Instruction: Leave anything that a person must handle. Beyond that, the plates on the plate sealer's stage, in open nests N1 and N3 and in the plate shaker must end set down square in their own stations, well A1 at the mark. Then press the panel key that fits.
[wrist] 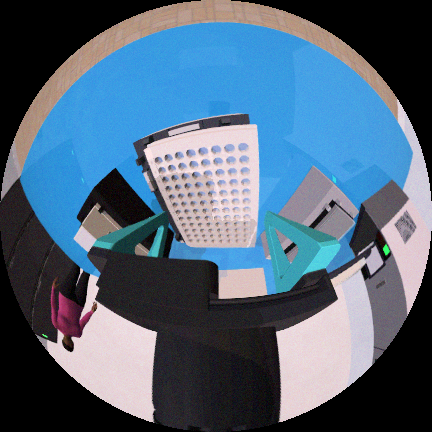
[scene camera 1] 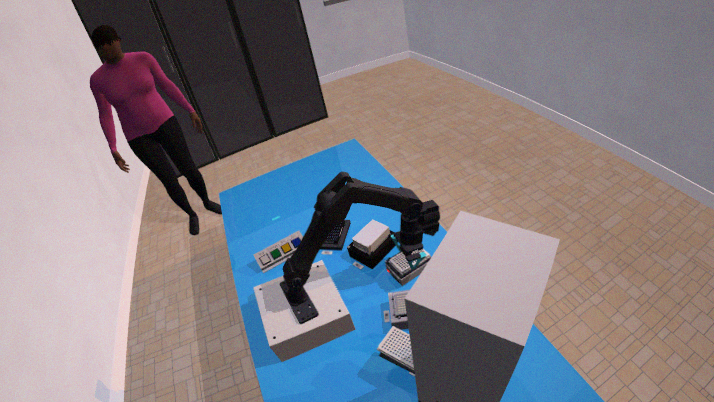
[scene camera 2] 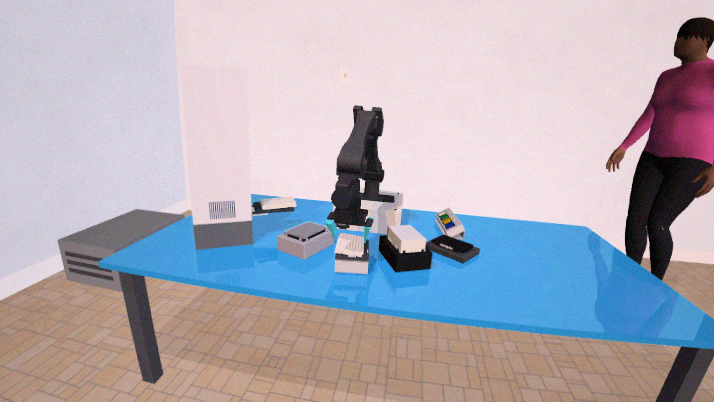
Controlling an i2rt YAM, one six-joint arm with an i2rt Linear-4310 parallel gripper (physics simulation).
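My gripper [scene camera 1: 410,251] [scene camera 2: 351,235] [wrist: 215,216] is open; its teal fingers stand either side of a white well plate [scene camera 1: 399,262] [scene camera 2: 351,244] [wrist: 210,185] on a light station with a dark top. The dark rim shows along the plate's far and left sides in the wrist view. A white block-like plate or stack [scene camera 1: 371,235] [scene camera 2: 407,238] stands on a black station [scene camera 2: 406,260]. A grey station [scene camera 1: 398,322] [scene camera 2: 306,246] bears a plate [scene camera 2: 307,231]. Another white plate [scene camera 1: 396,344] [scene camera 2: 277,203] lies on a dark base near the tower. Station labels and A1 marks are unreadable.
A tall tower [scene camera 1: 485,275] [scene camera 2: 220,150] hides part of the stations in scene camera 1. The key panel [scene camera 1: 278,252] [scene camera 2: 450,223] has white, green, yellow and blue keys, near a low black device [scene camera 1: 336,235] [scene camera 2: 453,248]. A person [scene camera 1: 135,95] [scene camera 2: 685,110] [wrist: 70,312] stands beyond the table.
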